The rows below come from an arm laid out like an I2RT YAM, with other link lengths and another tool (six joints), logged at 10 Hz.
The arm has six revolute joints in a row. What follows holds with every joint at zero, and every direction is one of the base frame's. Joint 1 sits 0.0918 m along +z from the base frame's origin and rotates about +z. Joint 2 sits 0.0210 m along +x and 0.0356 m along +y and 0.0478 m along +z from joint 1 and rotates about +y. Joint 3 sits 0.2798 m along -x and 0.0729 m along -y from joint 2 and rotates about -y. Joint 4 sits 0.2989 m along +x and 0.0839 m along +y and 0.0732 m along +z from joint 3 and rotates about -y. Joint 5 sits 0.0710 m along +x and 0.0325 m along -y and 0.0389 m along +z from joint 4 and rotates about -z. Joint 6 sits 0.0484 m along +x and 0.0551 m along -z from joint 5 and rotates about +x. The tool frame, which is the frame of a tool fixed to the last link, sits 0.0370 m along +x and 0.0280 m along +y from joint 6; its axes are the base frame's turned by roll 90.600, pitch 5.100 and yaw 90.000 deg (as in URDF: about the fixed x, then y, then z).
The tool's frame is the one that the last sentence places.
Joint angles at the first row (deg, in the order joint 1, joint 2, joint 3, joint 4, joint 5, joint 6):
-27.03 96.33 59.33 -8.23 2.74 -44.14
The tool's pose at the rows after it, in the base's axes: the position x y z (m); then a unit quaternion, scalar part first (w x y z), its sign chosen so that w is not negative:
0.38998 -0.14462 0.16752 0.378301 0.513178 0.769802 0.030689
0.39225 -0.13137 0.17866 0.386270 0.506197 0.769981 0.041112
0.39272 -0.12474 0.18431 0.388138 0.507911 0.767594 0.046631
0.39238 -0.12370 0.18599 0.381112 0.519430 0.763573 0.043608
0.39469 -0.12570 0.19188 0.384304 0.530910 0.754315 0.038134
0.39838 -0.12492 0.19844 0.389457 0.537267 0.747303 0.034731
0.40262 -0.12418 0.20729 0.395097 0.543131 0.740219 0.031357
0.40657 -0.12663 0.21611 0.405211 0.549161 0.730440 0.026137
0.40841 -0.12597 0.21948 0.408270 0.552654 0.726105 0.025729
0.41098 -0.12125 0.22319 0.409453 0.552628 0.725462 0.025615
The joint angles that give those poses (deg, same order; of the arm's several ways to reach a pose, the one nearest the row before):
-24.53 94.56 58.94 -9.45 2.72 -43.38
-22.76 92.82 58.92 -10.06 2.77 -42.39
-21.89 91.92 58.96 -10.70 2.98 -41.28
-21.65 91.94 59.57 -12.25 3.86 -39.90
-21.56 91.94 60.64 -13.10 5.21 -38.57
-21.06 91.94 61.76 -13.74 6.46 -37.47
-20.54 91.94 63.29 -14.74 7.73 -36.43
-20.40 91.94 64.64 -15.05 9.10 -35.66
-20.14 91.94 65.17 -15.27 9.67 -35.00
-19.31 91.94 65.84 -15.90 10.35 -34.44

